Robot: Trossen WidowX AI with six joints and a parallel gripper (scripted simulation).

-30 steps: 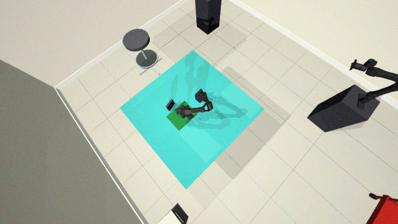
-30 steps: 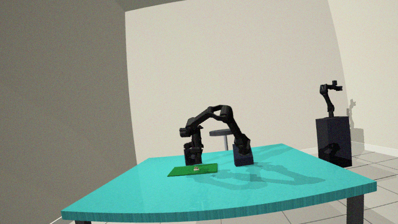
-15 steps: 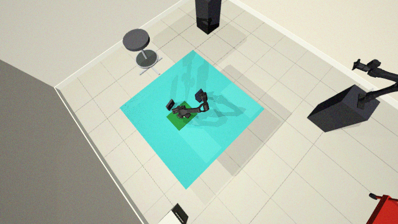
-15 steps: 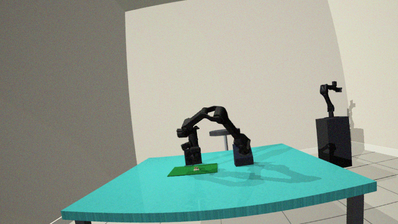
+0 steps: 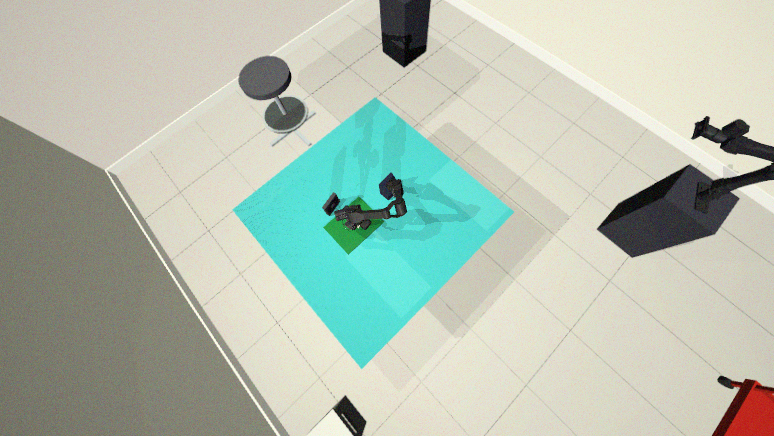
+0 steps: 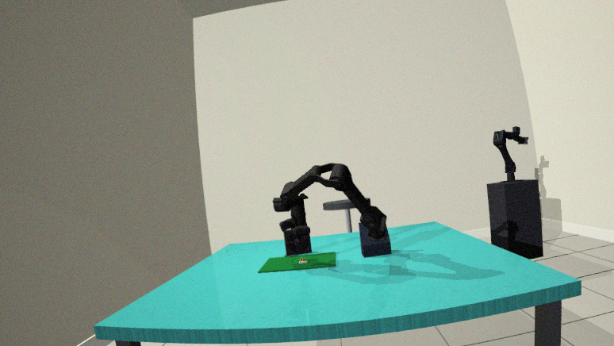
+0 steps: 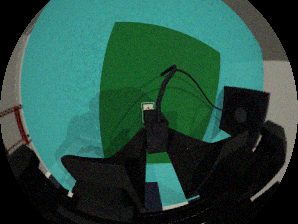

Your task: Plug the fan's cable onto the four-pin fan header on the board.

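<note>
Right now my gripper tip is 10 mm short of the dark plug and 10 mm below it. Round my gripper tip: green board (20 mm ahead, 30 mm to the right, 80 mm below); black fan (40 mm ahead, 200 mm to the right, 10 mm below); pale four-pin header (60 mm below).
</note>
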